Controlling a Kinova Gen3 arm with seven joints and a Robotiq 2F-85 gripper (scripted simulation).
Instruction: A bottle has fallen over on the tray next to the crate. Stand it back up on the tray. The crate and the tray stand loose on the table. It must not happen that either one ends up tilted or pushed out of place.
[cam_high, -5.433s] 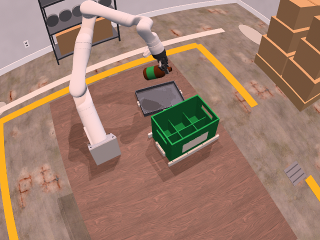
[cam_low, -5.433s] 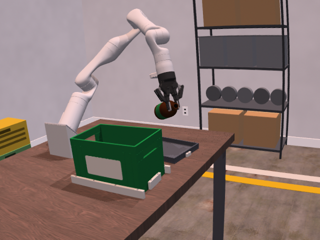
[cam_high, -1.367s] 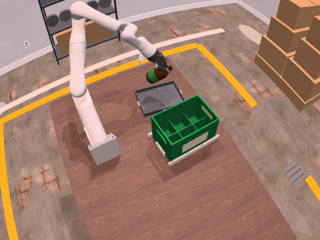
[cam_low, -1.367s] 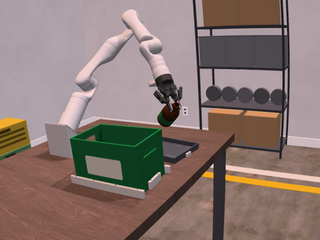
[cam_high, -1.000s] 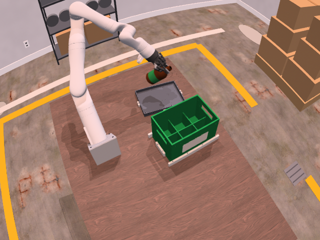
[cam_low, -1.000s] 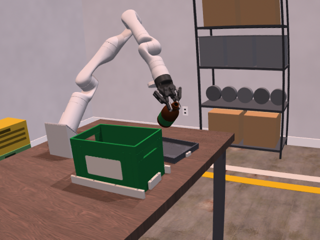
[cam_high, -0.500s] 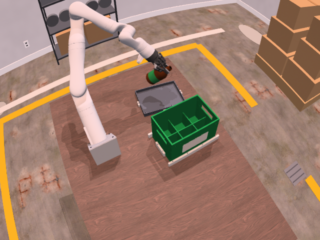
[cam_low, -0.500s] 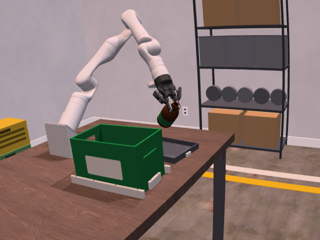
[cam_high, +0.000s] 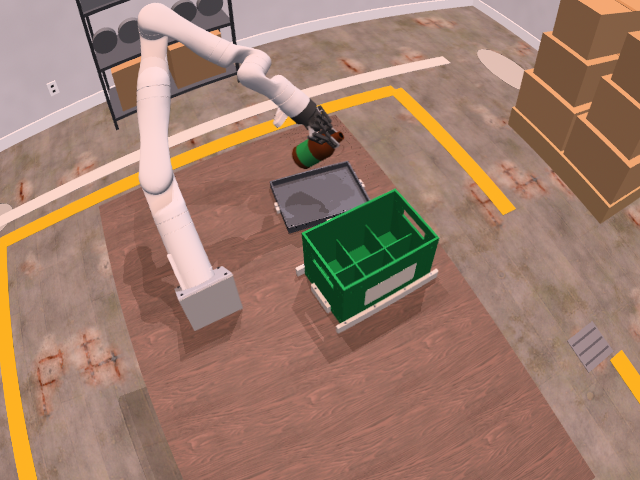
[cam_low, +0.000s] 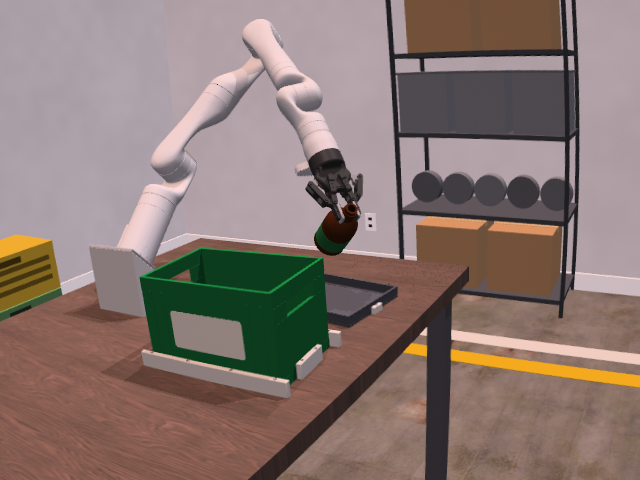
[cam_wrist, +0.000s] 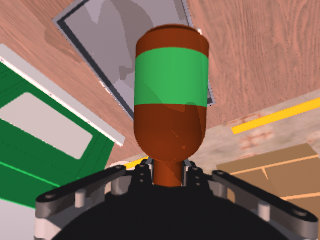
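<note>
My hand is 30 mm past the bottle, 20 mm to the right of it and 40 mm above it. The rest, counted from my hand: green crate: 50 mm behind, 320 mm to the right, 120 mm below; then dark grey tray: 50 mm behind, 20 mm to the right, 190 mm below.
</note>
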